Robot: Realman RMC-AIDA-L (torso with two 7-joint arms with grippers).
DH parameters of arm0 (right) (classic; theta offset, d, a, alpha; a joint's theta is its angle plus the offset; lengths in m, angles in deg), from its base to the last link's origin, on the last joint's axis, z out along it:
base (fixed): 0 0 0 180
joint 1: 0 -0.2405 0 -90
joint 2: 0 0 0 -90
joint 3: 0 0.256 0 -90
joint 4: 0 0 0 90
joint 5: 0 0.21 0 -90
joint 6: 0 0 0 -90
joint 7: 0 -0.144 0 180
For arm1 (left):
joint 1: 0 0.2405 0 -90
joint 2: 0 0 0 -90
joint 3: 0 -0.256 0 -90
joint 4: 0 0 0 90
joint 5: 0 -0.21 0 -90
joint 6: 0 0 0 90
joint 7: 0 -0.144 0 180
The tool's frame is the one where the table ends.
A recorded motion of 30 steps. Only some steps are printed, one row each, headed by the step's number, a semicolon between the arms.
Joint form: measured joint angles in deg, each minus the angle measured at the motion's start. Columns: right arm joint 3, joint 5, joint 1, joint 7, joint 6, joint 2, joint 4; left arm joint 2, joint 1, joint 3, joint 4, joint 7, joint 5, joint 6.
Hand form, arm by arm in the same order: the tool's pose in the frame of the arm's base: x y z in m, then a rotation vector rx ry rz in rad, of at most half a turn. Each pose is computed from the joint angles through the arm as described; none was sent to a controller.
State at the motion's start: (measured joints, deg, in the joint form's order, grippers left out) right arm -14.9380 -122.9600 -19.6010 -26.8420 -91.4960 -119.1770 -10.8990; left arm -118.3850 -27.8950 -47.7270 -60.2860 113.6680 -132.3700 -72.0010
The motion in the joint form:
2: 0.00 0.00 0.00 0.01 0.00 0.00 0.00; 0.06 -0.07 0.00 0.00 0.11 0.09 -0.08
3: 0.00 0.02 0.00 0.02 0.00 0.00 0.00; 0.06 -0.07 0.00 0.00 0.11 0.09 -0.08
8: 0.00 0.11 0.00 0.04 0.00 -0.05 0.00; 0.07 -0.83 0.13 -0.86 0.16 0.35 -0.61
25: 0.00 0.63 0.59 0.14 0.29 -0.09 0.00; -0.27 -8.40 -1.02 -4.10 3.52 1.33 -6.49
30: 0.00 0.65 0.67 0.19 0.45 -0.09 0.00; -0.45 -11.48 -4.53 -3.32 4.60 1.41 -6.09
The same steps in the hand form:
2: 0.3223 0.2283 -0.0494 -2.4670 0.2408 0.8107; -0.2845 0.3750 0.0589 -2.3615 -0.9513 -0.1420
3: 0.3223 0.2283 -0.0494 -2.4666 0.2406 0.8107; -0.2845 0.3750 0.0589 -2.3615 -0.9513 -0.1420
8: 0.3221 0.2284 -0.0496 -2.4649 0.2408 0.8120; -0.2765 0.3793 0.0618 -2.3698 -0.9238 -0.1550
25: 0.3248 0.2263 -0.0492 -2.4521 0.2549 0.8039; -0.2074 0.4028 0.0594 -2.5112 -0.7922 -0.2317
30: 0.3254 0.2260 -0.0493 -2.4512 0.2569 0.7996; -0.1814 0.4108 0.0452 -2.5791 -0.7275 -0.2135

